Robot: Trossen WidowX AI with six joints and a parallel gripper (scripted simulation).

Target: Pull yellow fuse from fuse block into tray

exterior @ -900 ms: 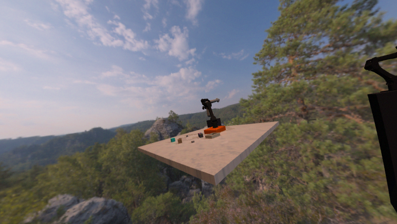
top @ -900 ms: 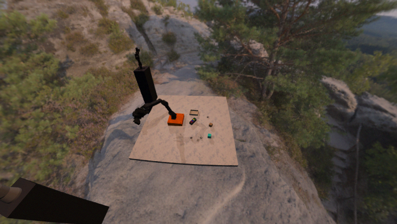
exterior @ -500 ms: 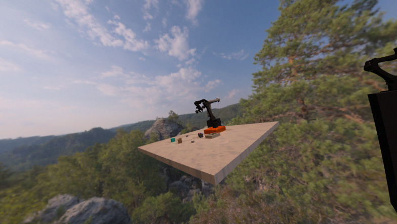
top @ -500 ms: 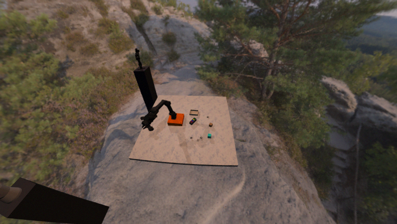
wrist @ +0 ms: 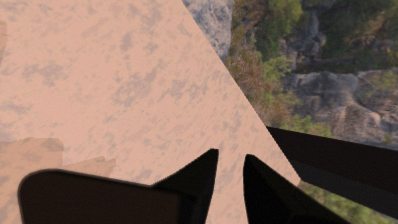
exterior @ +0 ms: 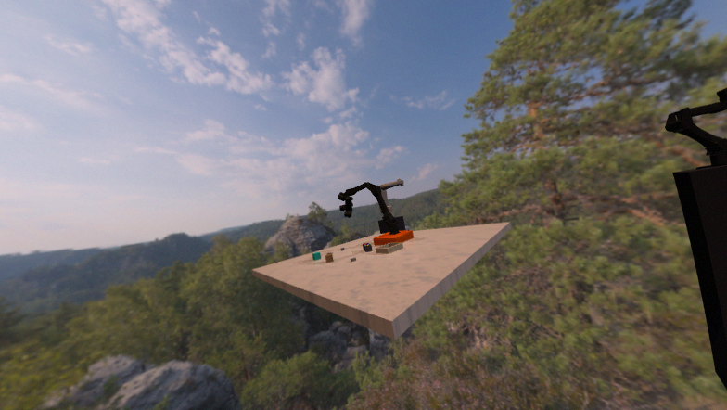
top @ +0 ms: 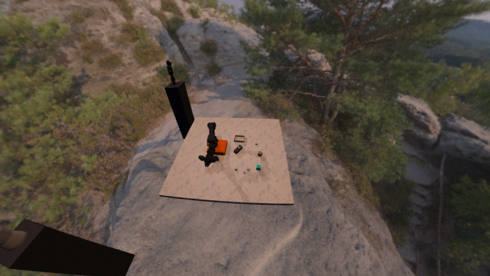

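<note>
My gripper tip is 22 cm short of the yellow fuse, 46 cm to the right of it and 22 cm above it. Round my gripper tip: blue fuse 21 cm ahead, 45 cm to the left, 22 cm below; red fuse 19 cm ahead, 41 cm to the left, 22 cm below; magenta fuse 20 cm ahead, 43 cm to the left, 22 cm below.
</note>
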